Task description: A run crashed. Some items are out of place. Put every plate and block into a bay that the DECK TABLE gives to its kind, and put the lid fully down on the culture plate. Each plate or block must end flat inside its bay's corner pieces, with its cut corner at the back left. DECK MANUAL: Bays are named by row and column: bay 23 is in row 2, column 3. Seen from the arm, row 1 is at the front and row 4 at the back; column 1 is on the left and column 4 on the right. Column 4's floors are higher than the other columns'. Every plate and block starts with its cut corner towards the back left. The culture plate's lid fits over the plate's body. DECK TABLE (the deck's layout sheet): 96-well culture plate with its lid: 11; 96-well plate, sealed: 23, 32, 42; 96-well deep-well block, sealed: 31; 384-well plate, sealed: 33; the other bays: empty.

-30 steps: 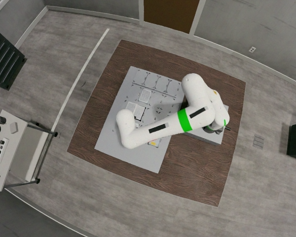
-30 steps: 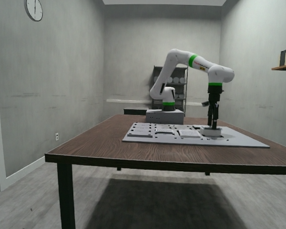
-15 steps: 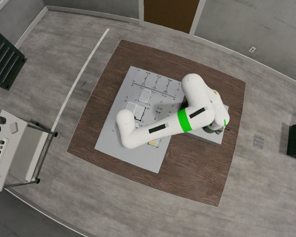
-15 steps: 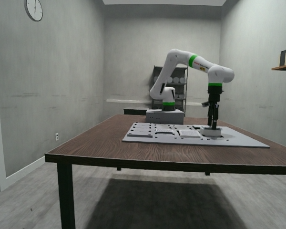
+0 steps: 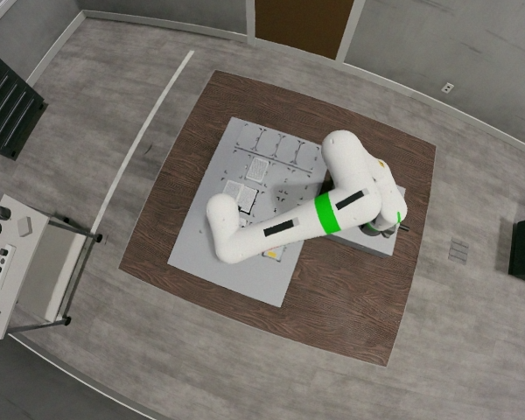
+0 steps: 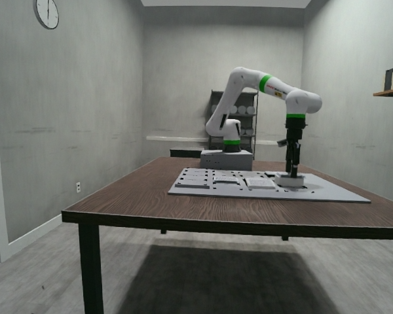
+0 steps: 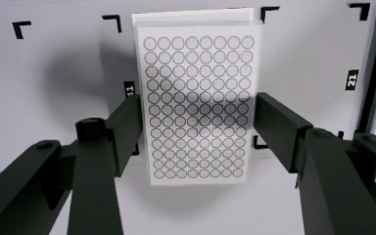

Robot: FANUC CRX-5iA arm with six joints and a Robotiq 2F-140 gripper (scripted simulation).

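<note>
My gripper is now 50 mm above the deep-well block and 10 mm to the left of it.
</note>
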